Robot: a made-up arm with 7 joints.
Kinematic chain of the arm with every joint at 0, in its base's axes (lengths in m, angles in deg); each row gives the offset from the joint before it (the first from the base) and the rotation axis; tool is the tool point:
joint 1: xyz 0 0 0.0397 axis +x
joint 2: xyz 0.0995 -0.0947 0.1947 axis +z
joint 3: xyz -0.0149 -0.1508 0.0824 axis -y
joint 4: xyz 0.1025 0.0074 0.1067 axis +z
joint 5: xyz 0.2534 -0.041 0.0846 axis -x
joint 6: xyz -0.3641 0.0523 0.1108 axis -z
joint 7: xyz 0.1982 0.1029 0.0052 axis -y
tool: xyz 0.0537 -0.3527 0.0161
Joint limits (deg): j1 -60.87..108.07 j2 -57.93..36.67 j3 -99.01..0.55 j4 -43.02..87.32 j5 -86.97..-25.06 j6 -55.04..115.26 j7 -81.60..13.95
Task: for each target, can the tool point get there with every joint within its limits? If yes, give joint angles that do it. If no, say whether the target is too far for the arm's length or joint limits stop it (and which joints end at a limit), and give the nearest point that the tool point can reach.
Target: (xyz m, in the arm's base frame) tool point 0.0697 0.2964 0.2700
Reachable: no: joint limits stop it (at a limit: joint 2, joint 4, joint 5, joint 7) | nearest point -0.0083 0.3125 0.2825 | short by 0.081 m
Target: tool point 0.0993 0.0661 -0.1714
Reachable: yes | joints 92.54 -31.08 -86.74 61.40 -67.14 -3.94 -53.93
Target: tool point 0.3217 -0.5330 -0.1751
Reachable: yes | joints 42.74 -8.21 -19.18 57.38 -48.57 45.31 -37.38
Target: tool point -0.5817 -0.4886 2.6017
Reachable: no: too far | nearest point -0.1131 -0.1684 0.9225 | short by 1.772 m
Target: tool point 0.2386 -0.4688 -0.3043
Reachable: yes | joints 56.01 0.40 -20.77 43.58 -61.10 54.03 -35.13
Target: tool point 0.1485 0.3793 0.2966
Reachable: no: joint limits stop it (at a limit: joint 1, joint 3, joint 4, joint 5, joint 7) | nearest point 0.1357 0.4200 0.3357 | short by 0.058 m
